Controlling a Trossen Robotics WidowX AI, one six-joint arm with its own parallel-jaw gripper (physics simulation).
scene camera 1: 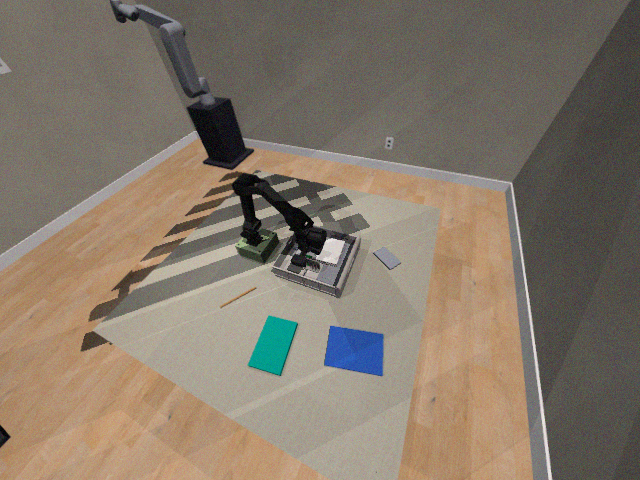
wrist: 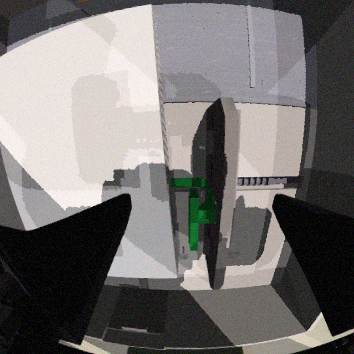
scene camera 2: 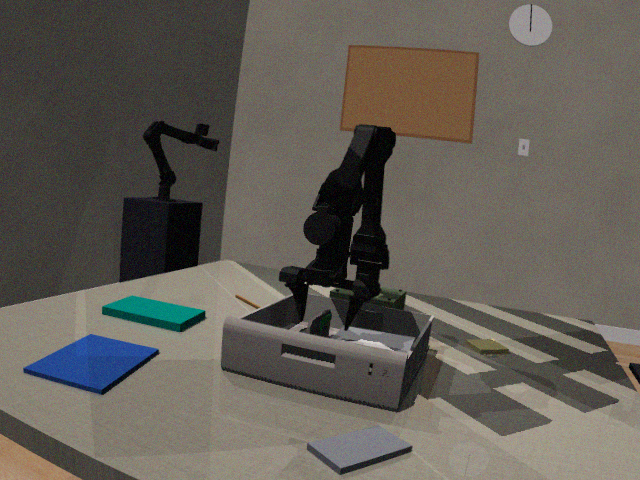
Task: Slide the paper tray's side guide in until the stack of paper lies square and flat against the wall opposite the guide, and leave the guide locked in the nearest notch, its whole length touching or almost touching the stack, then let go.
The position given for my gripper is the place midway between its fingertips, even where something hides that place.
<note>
My gripper (scene camera 2: 323, 325) is open and holds nothing. Also in view: a white paper stack (scene camera 2: 400, 343). A blue sheet (scene camera 2: 93, 363) rests on the table.
The white paper stack is seen too in the wrist view (wrist: 89, 120). The blue sheet also shows in scene camera 1 (scene camera 1: 361, 351). My gripper shows as well in the wrist view (wrist: 203, 201). The wrist view does not show the blue sheet: it is out of frame.
</note>
